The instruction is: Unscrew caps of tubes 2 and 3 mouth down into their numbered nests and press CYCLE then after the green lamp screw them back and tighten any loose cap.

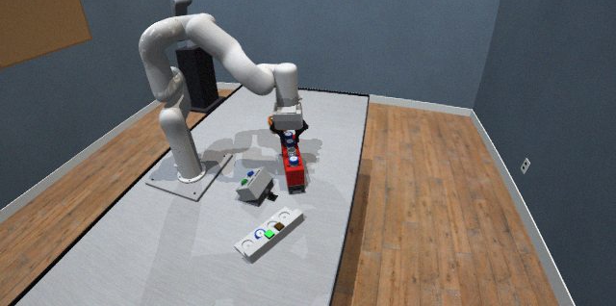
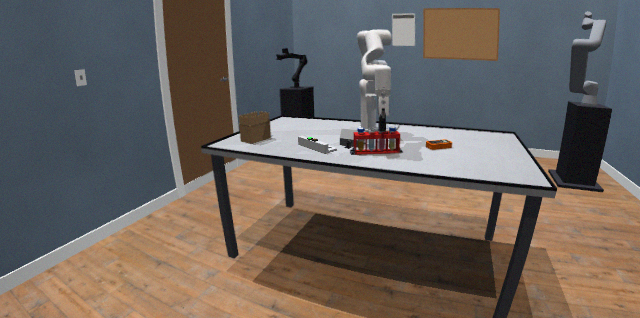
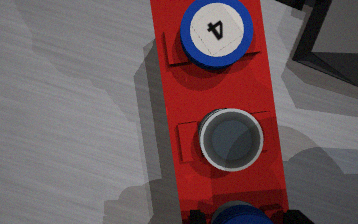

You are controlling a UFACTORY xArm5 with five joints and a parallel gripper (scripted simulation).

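Right now my hand is 1 cm above the blue-rimmed cap. The rest, counted from my hand: grey key housing (18 cm to the right, 8 cm below, 8 cm behind); blue key (16 cm to the right, 9 cm behind, 6 cm below); green key (20 cm to the right, 10 cm behind, 6 cm below).
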